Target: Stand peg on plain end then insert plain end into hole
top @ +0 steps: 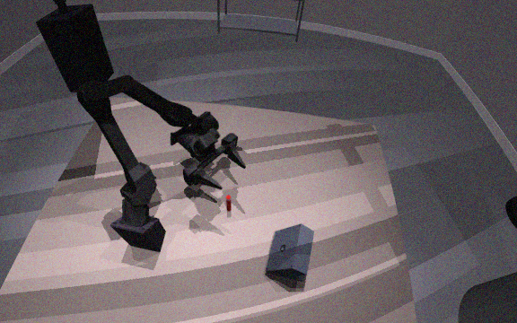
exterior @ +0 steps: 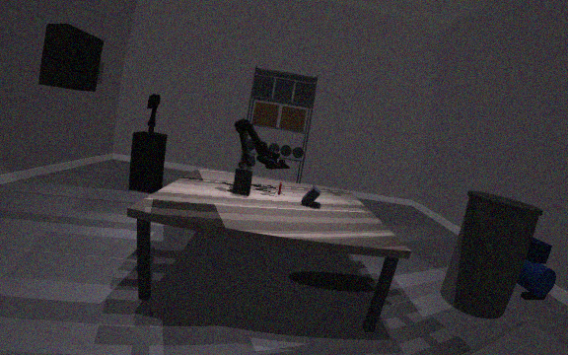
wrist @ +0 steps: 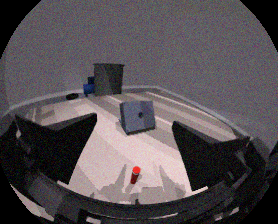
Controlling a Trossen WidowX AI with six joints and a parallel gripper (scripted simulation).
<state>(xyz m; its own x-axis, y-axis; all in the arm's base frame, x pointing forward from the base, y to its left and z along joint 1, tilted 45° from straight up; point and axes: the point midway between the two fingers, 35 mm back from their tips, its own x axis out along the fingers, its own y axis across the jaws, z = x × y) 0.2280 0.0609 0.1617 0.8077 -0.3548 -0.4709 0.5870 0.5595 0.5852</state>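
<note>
The red peg is 2 cm behind my gripper tip and 12 cm below it. From my gripper tip the other things lie so: sloped panel 17 cm ahead, 15 cm to the right, 13 cm below.
</note>
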